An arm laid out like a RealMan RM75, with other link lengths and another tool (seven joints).
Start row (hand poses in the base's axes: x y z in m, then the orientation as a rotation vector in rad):
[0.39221 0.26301 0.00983 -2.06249 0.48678 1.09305]
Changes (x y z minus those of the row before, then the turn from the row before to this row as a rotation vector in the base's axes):
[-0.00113 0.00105 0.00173 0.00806 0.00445 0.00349]
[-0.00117 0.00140 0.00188 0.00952 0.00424 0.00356]
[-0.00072 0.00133 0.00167 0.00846 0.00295 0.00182]
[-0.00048 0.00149 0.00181 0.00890 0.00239 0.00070]
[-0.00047 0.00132 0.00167 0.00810 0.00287 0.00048]
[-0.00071 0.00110 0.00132 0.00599 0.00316 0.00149]
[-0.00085 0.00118 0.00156 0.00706 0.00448 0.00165]
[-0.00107 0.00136 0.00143 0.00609 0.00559 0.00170]
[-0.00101 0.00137 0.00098 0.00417 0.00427 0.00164]
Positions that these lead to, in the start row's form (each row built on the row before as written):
[0.39108 0.26406 0.01156 -2.05504 0.48041 1.10016]
[0.38991 0.26546 0.01344 -2.04643 0.47293 1.10709]
[0.38919 0.26679 0.01511 -2.03854 0.46719 1.11154]
[0.38871 0.26828 0.01692 -2.03002 0.46199 1.11471]
[0.38824 0.26960 0.01859 -2.02186 0.45776 1.11821]
[0.38753 0.27070 0.01991 -2.01583 0.45407 1.12257]
[0.38668 0.27188 0.02147 -2.00830 0.45021 1.12841]
[0.38561 0.27324 0.02290 -2.00108 0.44749 1.13541]
[0.38460 0.27461 0.02388 -1.99611 0.44540 1.14094]

